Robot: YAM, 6 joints.
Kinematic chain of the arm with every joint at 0, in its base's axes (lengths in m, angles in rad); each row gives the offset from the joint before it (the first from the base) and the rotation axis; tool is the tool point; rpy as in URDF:
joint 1: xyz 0 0 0.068 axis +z
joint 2: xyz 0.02 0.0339 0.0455 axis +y
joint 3: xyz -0.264 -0.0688 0 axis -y
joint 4: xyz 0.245 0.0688 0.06 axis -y
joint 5: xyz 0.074 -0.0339 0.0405 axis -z
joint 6: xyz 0.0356 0 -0.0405 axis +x
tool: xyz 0 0 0 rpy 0 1.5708 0
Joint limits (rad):
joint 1: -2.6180..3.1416
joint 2: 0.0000..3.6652
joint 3: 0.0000..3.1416
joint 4: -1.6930..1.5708
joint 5: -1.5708..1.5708
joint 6: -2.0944..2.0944
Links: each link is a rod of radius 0.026 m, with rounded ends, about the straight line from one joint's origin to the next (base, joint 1, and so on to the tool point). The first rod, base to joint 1, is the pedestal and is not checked.
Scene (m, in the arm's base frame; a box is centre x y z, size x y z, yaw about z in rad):
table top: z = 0
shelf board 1: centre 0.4 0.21 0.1 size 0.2 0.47 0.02 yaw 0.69
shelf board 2: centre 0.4 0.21 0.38 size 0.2 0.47 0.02 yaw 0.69
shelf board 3: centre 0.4 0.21 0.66 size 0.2 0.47 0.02 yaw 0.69
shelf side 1: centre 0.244 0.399 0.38 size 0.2 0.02 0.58 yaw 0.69
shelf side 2: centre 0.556 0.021 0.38 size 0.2 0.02 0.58 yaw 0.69
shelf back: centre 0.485 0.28 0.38 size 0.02 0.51 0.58 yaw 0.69
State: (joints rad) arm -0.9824 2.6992 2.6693 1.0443 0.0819 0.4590
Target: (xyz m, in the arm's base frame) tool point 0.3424 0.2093 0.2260
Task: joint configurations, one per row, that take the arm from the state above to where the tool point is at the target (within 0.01 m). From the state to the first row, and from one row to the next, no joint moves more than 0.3 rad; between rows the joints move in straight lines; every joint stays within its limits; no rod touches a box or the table.
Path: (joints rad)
1: -0.8253 2.5502 2.4023 1.0959 0.0649 0.4590
2: -0.6682 2.4013 2.1353 1.1475 0.0478 0.4590
3: -0.5112 2.2523 1.8683 1.1991 0.0308 0.4590
4: -0.3541 2.1034 1.6013 1.2507 0.0137 0.4590
5: -0.1970 1.9544 1.3343 1.3023 -0.0033 0.4590
6: -0.0399 1.8054 1.0672 1.3539 -0.0204 0.4590
7: 0.1172 1.6565 0.8002 1.4055 -0.0374 0.4590
8: 0.2742 1.5075 0.5332 1.4571 -0.0545 0.4590
9: 0.4313 1.3586 0.2662 1.5087 -0.0715 0.4590
10: 0.4681 1.5453 0.4919 1.4347 -0.0741 0.4590
11: 0.5049 1.7320 0.7175 1.3607 -0.0767 0.4590
12: 0.5416 1.9187 0.9432 1.2867 -0.0793 0.4590

